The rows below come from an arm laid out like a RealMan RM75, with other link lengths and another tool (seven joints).
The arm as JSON. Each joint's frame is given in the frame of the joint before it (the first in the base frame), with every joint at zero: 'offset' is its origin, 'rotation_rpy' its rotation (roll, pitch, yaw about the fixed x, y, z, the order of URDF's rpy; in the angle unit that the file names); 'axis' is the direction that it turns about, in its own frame. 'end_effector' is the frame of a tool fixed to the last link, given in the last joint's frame.
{
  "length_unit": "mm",
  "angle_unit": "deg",
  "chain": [
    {
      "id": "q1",
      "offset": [
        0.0,
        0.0,
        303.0
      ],
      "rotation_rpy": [
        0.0,
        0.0,
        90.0
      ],
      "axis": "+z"
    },
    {
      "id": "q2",
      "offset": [
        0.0,
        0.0,
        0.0
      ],
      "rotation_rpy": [
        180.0,
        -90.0,
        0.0
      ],
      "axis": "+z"
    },
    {
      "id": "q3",
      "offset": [
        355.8,
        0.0,
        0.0
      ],
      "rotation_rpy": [
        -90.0,
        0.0,
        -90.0
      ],
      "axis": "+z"
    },
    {
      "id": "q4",
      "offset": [
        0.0,
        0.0,
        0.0
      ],
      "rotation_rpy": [
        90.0,
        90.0,
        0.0
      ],
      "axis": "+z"
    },
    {
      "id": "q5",
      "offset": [
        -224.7,
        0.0,
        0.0
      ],
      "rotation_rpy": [
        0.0,
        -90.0,
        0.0
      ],
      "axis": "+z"
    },
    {
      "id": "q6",
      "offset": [
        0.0,
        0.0,
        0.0
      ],
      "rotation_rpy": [
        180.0,
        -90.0,
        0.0
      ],
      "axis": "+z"
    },
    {
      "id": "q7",
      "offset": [
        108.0,
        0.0,
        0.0
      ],
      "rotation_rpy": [
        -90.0,
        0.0,
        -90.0
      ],
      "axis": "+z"
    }
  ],
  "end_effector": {
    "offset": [
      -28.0,
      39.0,
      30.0
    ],
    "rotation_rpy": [
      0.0,
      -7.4,
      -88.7
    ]
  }
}
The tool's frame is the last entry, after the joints.
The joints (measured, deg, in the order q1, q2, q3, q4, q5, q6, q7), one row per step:
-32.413, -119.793, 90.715, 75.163, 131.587, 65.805, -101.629
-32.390, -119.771, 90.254, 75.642, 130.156, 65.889, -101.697
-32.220, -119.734, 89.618, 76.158, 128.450, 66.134, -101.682
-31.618, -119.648, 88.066, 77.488, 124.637, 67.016, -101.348
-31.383, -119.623, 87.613, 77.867, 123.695, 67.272, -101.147
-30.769, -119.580, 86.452, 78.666, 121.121, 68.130, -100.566
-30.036, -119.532, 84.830, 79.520, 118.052, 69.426, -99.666
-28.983, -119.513, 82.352, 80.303, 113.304, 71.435, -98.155
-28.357, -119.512, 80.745, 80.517, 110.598, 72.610, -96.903
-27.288, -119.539, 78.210, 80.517, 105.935, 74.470, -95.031
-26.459, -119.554, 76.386, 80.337, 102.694, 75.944, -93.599
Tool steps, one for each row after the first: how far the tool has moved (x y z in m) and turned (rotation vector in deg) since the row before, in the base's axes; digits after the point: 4 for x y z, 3 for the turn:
0.0040, 0.0000, 0.0033, -0.005, -1.653, 0.107
0.0031, -0.0004, 0.0041, -0.101, -1.900, 0.272
0.0057, -0.0022, 0.0102, -0.349, -4.117, 0.377
0.0009, -0.0008, 0.0030, -0.033, -1.001, 0.030
0.0016, -0.0025, 0.0071, -0.378, -2.601, 0.133
0.0011, -0.0031, 0.0093, -0.478, -3.031, 0.026
0.0002, -0.0047, 0.0134, -0.820, -4.615, -0.020
-0.0012, -0.0026, 0.0083, -0.241, -2.587, -0.220
-0.0031, -0.0044, 0.0132, -0.422, -4.533, -0.148
-0.0037, -0.0037, 0.0094, -0.231, -3.125, -0.172

